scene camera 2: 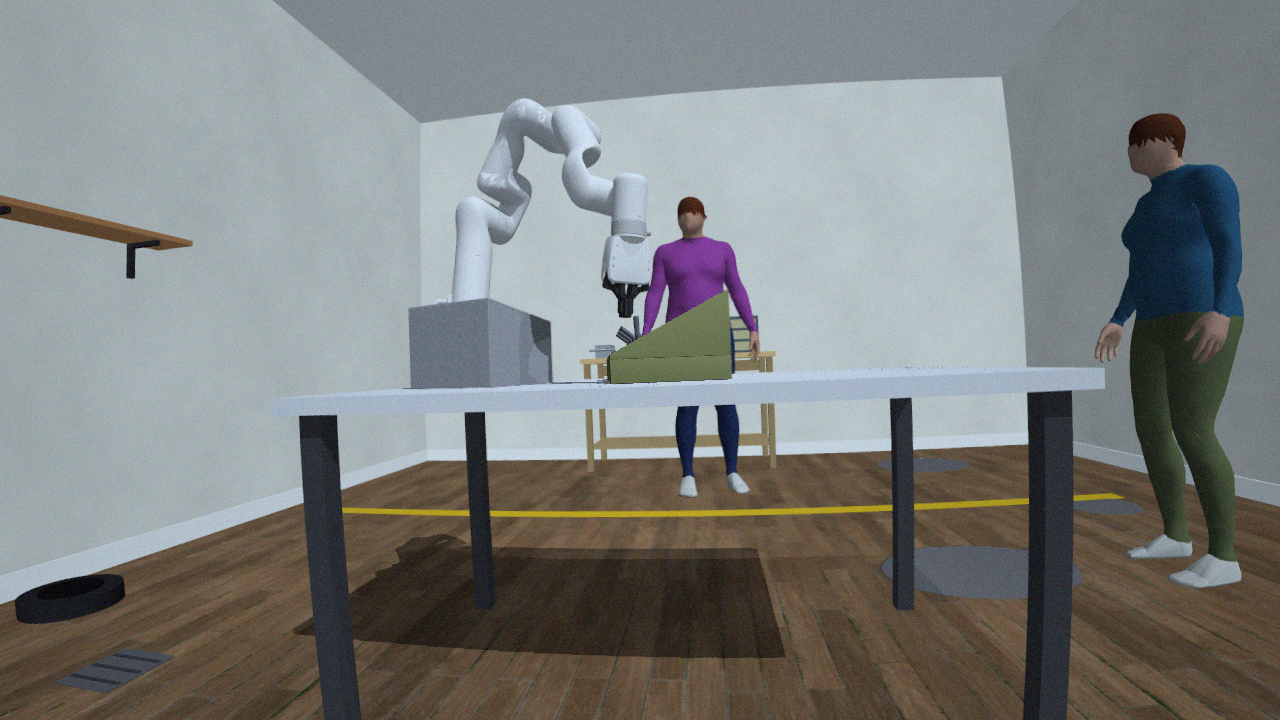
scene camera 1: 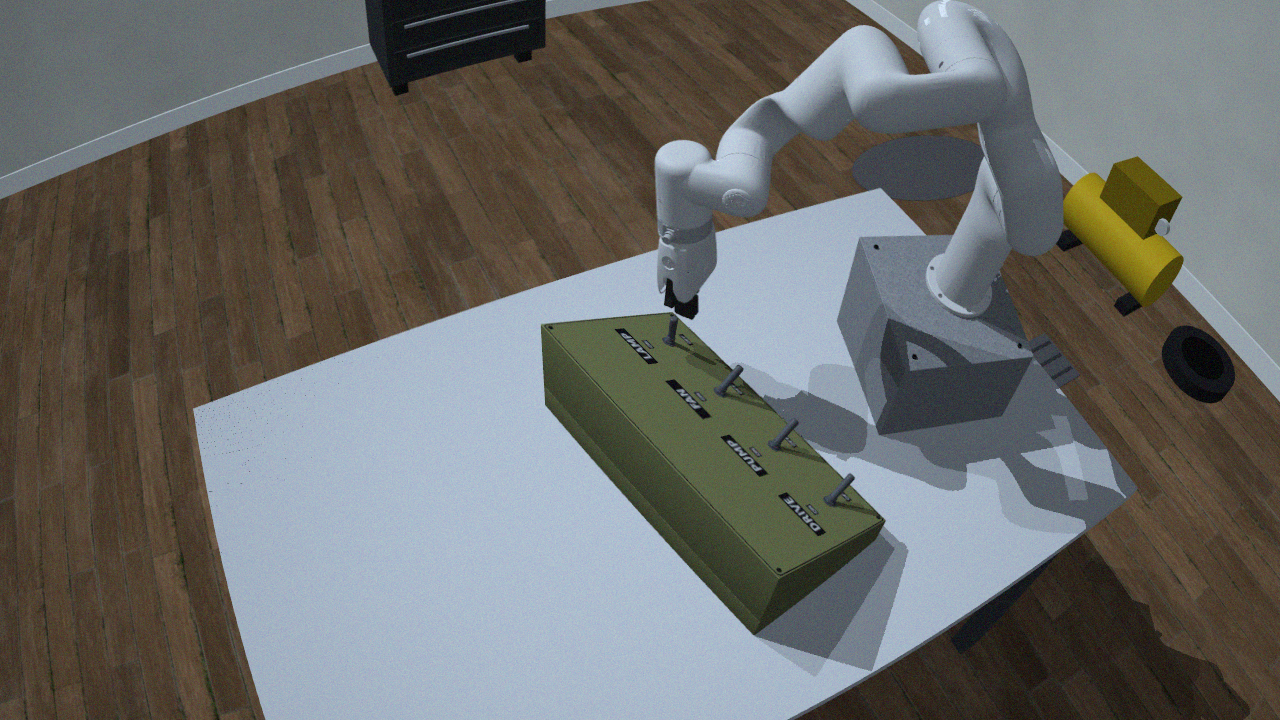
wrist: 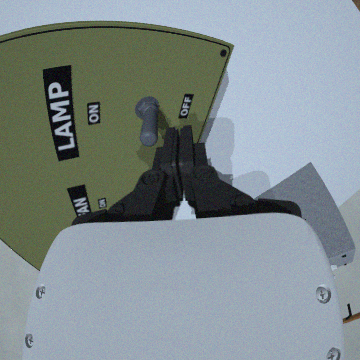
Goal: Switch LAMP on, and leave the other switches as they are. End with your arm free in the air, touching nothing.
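Pixels of known places: gripper, fingertip midpoint: [scene camera 2: 625, 317] [scene camera 1: 686, 313] [wrist: 181, 144]; arm's base at its link origin: [scene camera 2: 468, 313] [scene camera 1: 958, 286].
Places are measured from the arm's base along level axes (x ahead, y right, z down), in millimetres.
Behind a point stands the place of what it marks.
Observation:
The LAMP lever [scene camera 1: 671, 329] @(z 62, x 433, y 210 mm) [scene camera 2: 636, 325] @(z 65, x 428, y 219 mm) [wrist: 149, 129] @(z 48, x 428, y 219 mm) is at the far end of the sloped green switch box [scene camera 1: 626, 429] @(z 24, x 607, y 70 mm) [scene camera 2: 680, 349] @(z 121, x 516, y 278 mm) [wrist: 120, 55] @(z 80, x 461, y 257 mm). It stands nearly upright, between its ON label [wrist: 93, 113] @(z 71, x 474, y 210 mm) and its OFF label [wrist: 186, 106] @(z 111, x 397, y 215 mm). The FAN lever [scene camera 1: 729, 380] @(z 71, x 413, y 91 mm), PUMP lever [scene camera 1: 784, 434] @(z 71, x 405, y -28 mm) and DRIVE lever [scene camera 1: 840, 489] @(z 71, x 397, y -147 mm) all lean towards their OFF side. My gripper [scene camera 1: 682, 310] @(z 46, x 405, y 214 mm) [scene camera 2: 624, 313] @(z 46, x 405, y 214 mm) [wrist: 181, 144] @(z 46, x 405, y 214 mm) is shut and empty. Its tips are close to the LAMP lever on the OFF side, with a small gap showing in the wrist view.
My arm's grey base block [scene camera 1: 939, 358] @(z 21, x 134, y -81 mm) [scene camera 2: 447, 344] @(z 82, x -21, y 110 mm) [wrist: 315, 210] @(z 84, x 112, y 127 mm) stands on the white table [scene camera 1: 375, 501] @(z 187, x 940, y 247 mm) [scene camera 2: 850, 383] @(z 194, x 764, y 538 mm), beside the box's OFF side. A person in purple [scene camera 2: 693, 273] stands behind the table and a person in blue [scene camera 2: 1181, 241] stands at the right.

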